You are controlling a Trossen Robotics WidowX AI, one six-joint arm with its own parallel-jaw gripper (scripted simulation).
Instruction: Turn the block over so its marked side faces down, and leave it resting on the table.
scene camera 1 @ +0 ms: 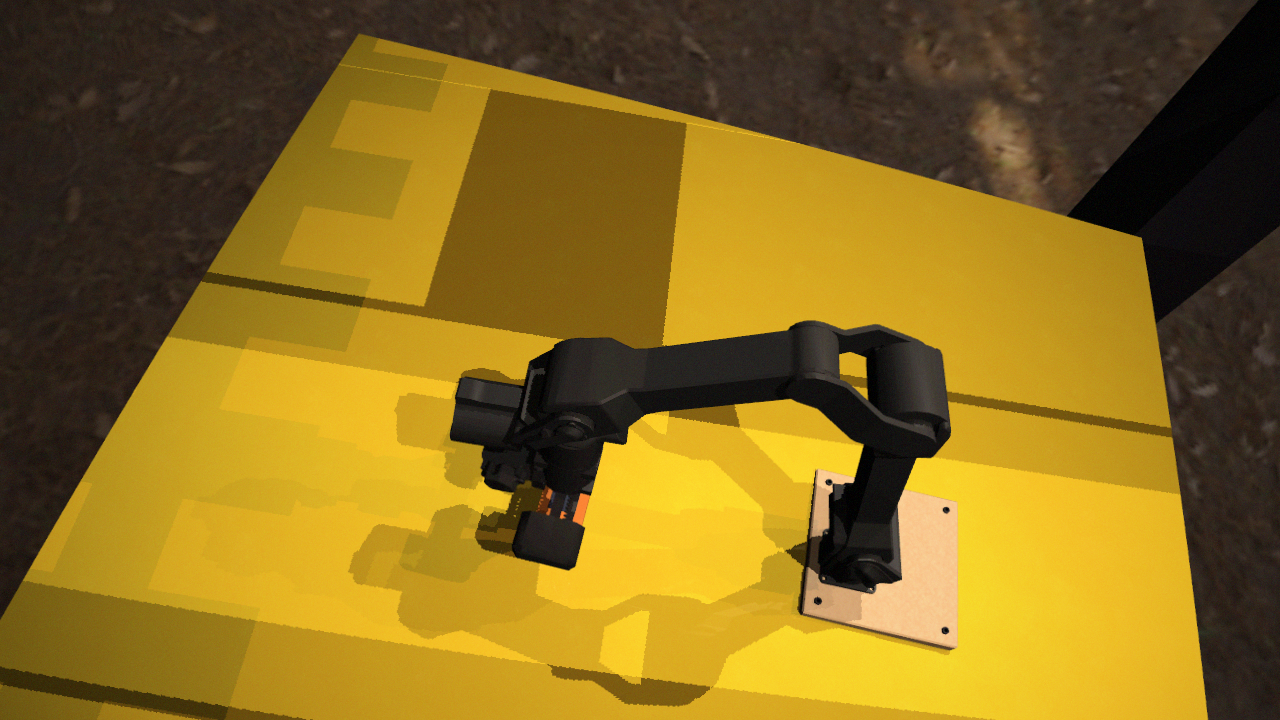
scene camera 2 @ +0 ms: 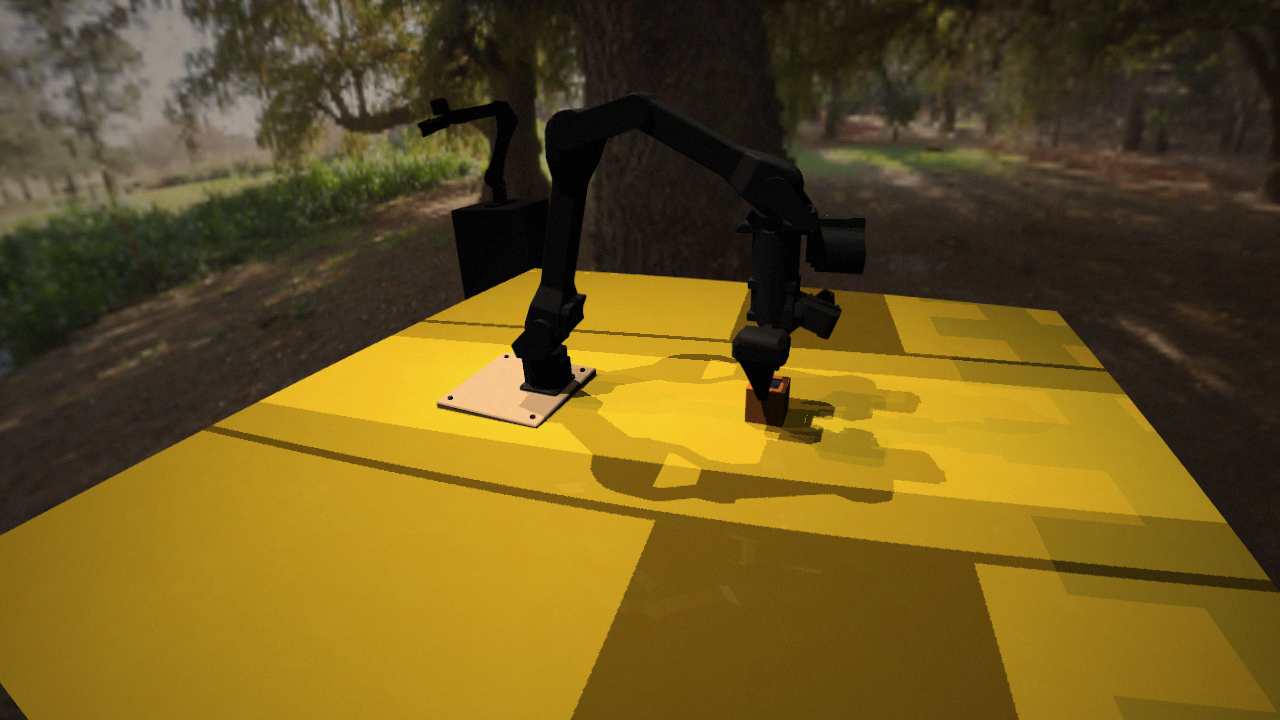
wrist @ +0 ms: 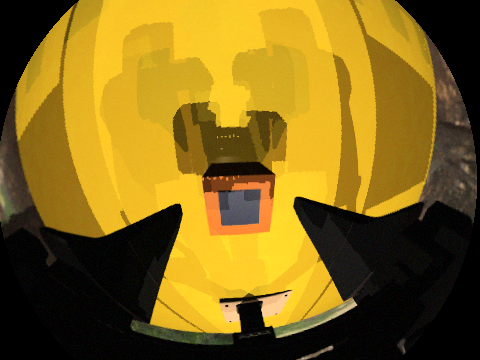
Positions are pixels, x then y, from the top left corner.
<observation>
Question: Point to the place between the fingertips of the gripper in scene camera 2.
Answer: At 768, 384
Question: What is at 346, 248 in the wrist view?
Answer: The gripper.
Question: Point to a block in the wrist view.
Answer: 238, 196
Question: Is the gripper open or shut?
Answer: Open.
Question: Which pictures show the gripper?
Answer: Scene camera 1, scene camera 2 and the wrist view: all of them.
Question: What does the gripper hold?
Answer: Nothing.
</observation>
